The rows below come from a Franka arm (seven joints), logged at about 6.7 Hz.
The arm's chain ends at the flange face. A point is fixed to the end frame.
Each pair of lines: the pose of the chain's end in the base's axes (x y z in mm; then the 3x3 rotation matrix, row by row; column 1 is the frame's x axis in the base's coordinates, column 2 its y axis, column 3 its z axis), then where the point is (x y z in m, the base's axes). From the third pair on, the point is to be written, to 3 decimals.
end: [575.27, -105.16, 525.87], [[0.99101, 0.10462, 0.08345], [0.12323, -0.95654, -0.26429], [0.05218, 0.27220, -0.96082]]
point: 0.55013 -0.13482 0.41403
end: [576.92, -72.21, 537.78], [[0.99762, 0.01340, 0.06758], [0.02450, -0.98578, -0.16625], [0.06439, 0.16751, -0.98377]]
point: 0.55019 -0.08724 0.42341
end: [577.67, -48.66, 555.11], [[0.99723, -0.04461, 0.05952], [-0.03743, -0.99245, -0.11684], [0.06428, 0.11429, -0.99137]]
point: 0.550 -0.056 0.440
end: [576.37, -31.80, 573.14], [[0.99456, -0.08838, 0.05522], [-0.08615, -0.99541, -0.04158], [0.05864, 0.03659, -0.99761]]
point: 0.549 -0.029 0.458
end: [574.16, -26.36, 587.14], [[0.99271, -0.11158, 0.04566], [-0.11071, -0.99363, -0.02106], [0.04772, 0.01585, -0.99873]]
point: 0.546 -0.020 0.472
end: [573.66, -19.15, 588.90], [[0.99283, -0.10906, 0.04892], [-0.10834, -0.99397, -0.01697], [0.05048, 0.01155, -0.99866]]
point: 0.546 -0.013 0.474
